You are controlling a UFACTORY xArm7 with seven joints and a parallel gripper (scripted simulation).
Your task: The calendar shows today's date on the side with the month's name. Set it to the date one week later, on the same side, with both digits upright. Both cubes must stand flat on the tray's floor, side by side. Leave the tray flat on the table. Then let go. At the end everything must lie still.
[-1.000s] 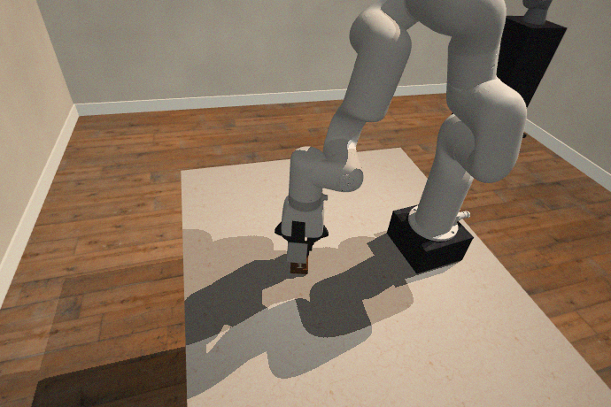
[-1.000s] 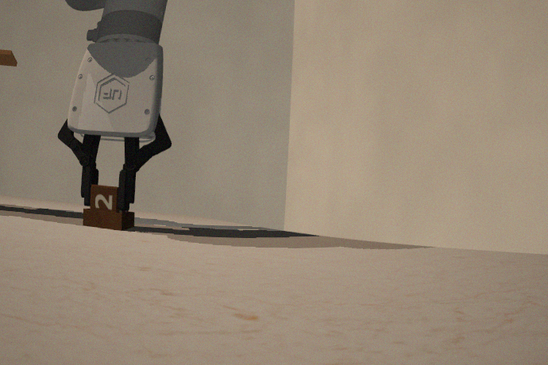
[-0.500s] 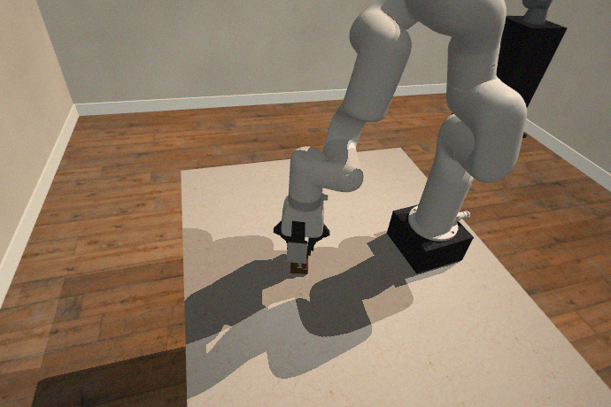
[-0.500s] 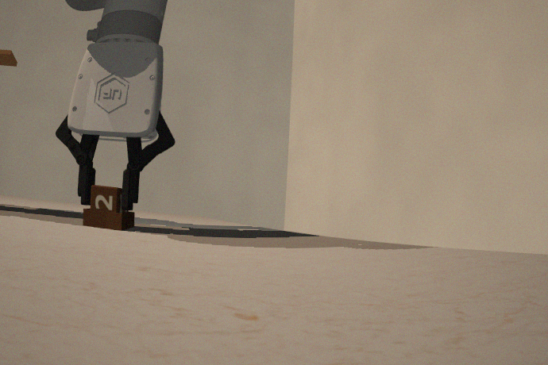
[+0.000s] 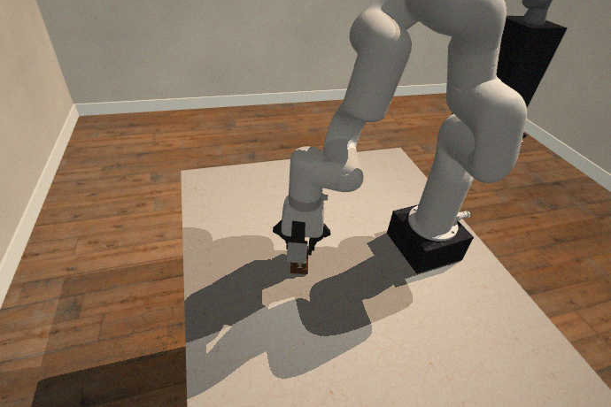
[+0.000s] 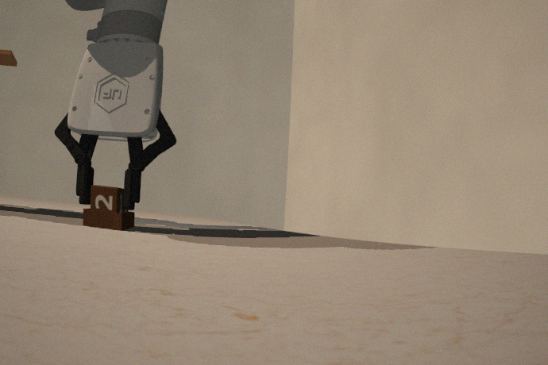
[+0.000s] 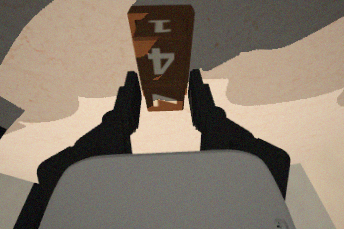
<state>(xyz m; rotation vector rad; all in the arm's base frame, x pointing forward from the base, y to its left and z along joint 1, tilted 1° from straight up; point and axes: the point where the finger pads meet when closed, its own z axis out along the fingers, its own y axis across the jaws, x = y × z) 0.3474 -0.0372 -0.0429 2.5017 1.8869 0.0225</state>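
My gripper is now 2 cm to the right of the brown calendar tray and 3 cm above it.
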